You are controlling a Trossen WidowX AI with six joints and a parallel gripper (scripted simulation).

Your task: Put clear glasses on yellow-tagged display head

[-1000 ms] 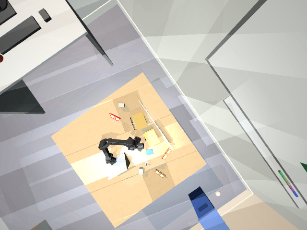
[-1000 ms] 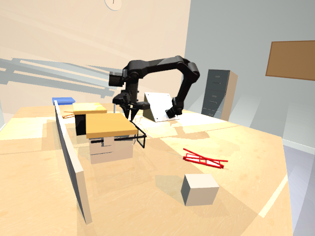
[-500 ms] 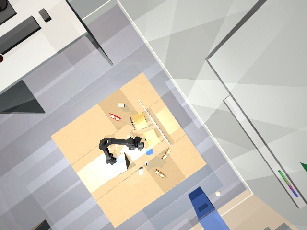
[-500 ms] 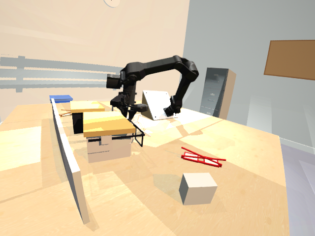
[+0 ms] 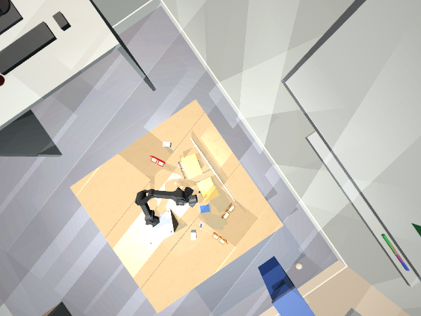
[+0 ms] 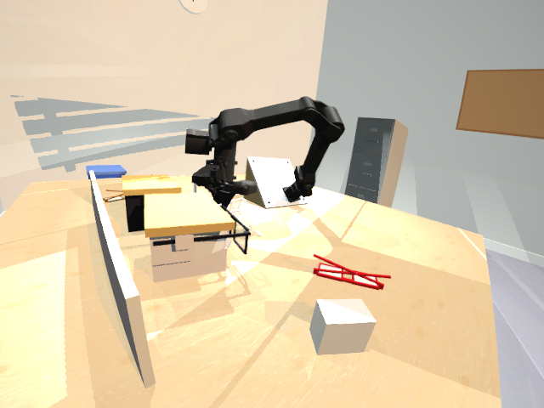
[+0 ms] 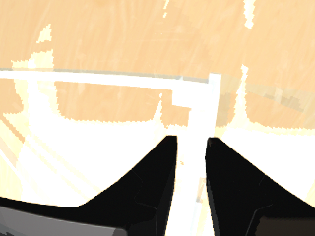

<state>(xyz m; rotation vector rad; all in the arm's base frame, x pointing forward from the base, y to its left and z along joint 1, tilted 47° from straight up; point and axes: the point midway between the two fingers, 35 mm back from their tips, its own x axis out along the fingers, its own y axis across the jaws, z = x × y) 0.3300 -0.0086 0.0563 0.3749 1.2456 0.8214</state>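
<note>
Now: gripper tip 190 mm to the left of the blue block, 50 mm short of it and 20 mm above it. From my gripper tip the other things lie so: low white wall (300 mm ahead, 60 mm to the left, 40 mm above).
</note>
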